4 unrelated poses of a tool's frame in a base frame.
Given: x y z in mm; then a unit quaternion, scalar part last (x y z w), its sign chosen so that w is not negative.
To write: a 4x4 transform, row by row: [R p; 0 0 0 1], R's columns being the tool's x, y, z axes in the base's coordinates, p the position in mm. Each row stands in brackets. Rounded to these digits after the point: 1 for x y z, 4 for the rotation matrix.
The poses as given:
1: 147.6 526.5 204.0 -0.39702 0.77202 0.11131 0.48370
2: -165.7 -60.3 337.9 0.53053 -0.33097 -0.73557 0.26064
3: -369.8 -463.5 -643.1 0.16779 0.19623 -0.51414 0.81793
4: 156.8 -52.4 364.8 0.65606 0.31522 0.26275 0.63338
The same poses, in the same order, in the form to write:
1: [[-0.2168 -0.7207 0.6585 147.6], [-0.5053 0.6600 0.5559 526.5], [-0.8352 -0.2122 -0.5073 204.0], [0 0 0 1]]
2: [[-0.3012 0.0323 -0.9530 -165.7], [-0.7346 -0.6451 0.2103 -60.3], [-0.6080 0.7635 0.2180 337.9], [0 0 0 1]]
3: [[0.3943 0.9069 0.1485 -369.8], [-0.7752 0.4150 -0.4763 -463.5], [-0.4935 0.0727 0.8667 -643.1], [0 0 0 1]]
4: [[0.6632 0.0808 0.7441 156.8], [0.7465 0.0011 -0.6654 -52.4], [-0.0545 0.9967 -0.0596 364.8], [0 0 0 1]]
